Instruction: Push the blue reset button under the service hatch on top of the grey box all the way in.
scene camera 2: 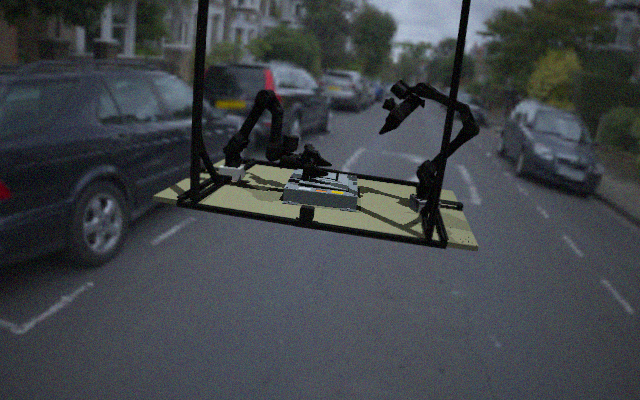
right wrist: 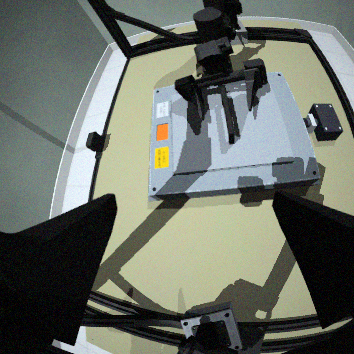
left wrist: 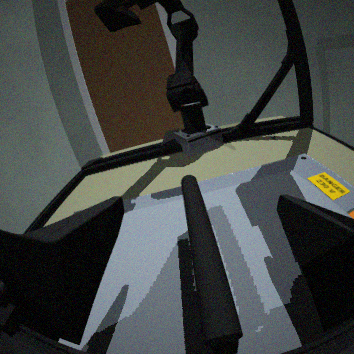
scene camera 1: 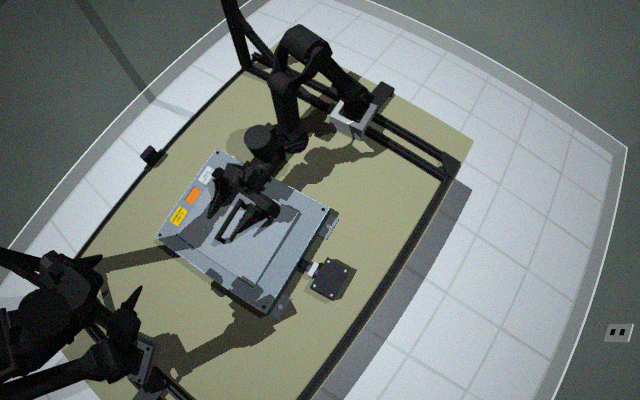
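The grey box (scene camera 1: 311,212) (scene camera 2: 320,198) (left wrist: 150,240) (right wrist: 290,112) lies on the table. The service hatch (scene camera 1: 270,237) (right wrist: 270,147) on its top has a long black bar handle (scene camera 1: 229,222) (left wrist: 210,270) (right wrist: 231,120). I cannot tell whether the hatch is slightly raised. The blue button does not show in any view. My left gripper (scene camera 1: 222,228) (scene camera 2: 318,171) (left wrist: 203,204) (right wrist: 225,114) is open and empty, low over the hatch, its fingers on either side of the handle. My right gripper (scene camera 1: 120,273) (scene camera 2: 382,132) (right wrist: 197,200) is open and empty, high beside the box.
A small black box (scene camera 1: 331,279) (right wrist: 326,121) with a white connector sits close beside the grey box. A black frame surrounds the work area, with a small black block (scene camera 1: 150,157) (scene camera 2: 306,215) (right wrist: 95,141) on one rail. Arm shadows cross the box and table.
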